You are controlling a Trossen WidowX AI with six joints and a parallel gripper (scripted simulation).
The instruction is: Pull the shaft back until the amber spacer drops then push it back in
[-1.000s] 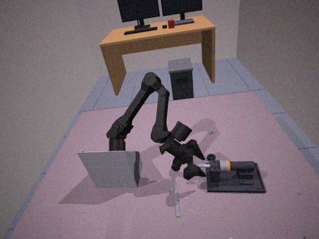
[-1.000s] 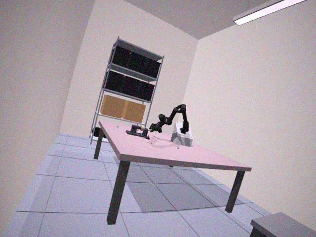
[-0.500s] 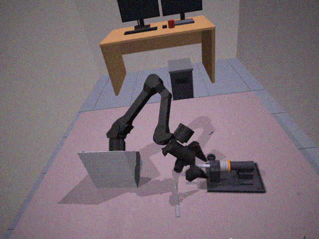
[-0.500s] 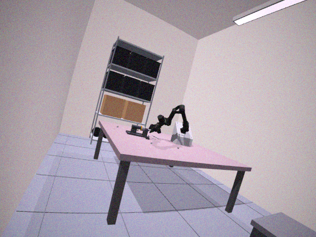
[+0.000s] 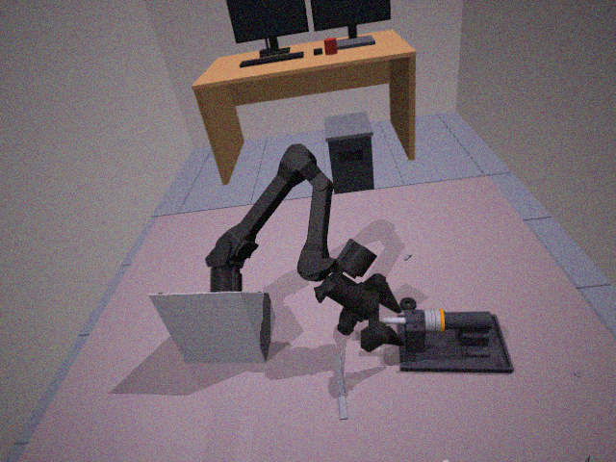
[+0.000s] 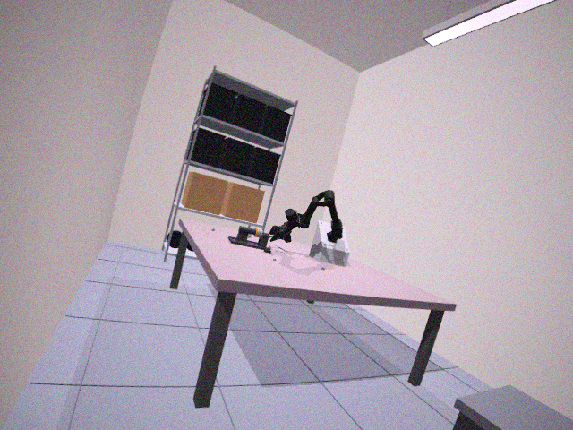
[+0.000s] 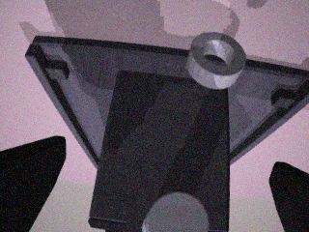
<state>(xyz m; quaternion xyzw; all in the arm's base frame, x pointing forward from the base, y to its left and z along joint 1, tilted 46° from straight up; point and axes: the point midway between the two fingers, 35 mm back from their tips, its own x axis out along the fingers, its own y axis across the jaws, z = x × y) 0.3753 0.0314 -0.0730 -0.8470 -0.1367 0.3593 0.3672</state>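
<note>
The pale shaft is 60 mm ahead of my gripper tip and 30 mm above it. Round my gripper tip: black ring knob 110 mm to the left, 50 mm below, 30 mm ahead; then thin grey strip 140 mm behind, 110 mm to the right, 50 mm below; then amber spacer 80 mm ahead, 20 mm above.
</note>
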